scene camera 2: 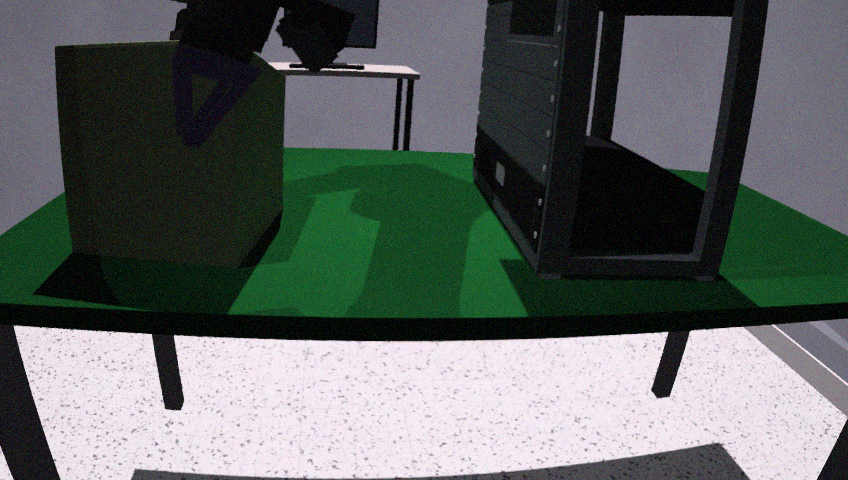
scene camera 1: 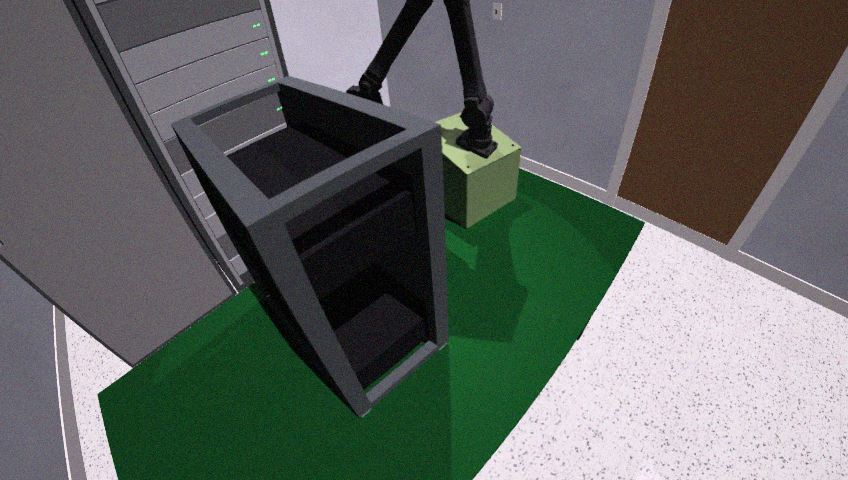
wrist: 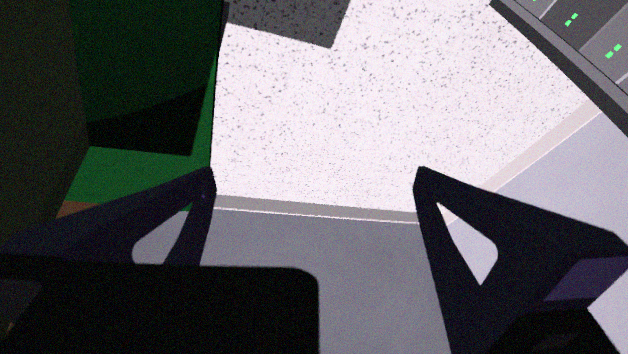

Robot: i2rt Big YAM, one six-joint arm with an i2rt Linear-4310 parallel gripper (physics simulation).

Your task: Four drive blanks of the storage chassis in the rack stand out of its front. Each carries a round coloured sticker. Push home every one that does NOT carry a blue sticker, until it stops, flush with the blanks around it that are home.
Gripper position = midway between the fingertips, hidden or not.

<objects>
My gripper shows in scene camera 2 [186, 141] and in the wrist view [314, 177]; in scene camera 1 it is hidden by a rack. A rack shows in scene camera 2 [554, 188] and in scene camera 1 [339, 217]; in the wrist view it is out of frame.
</objects>
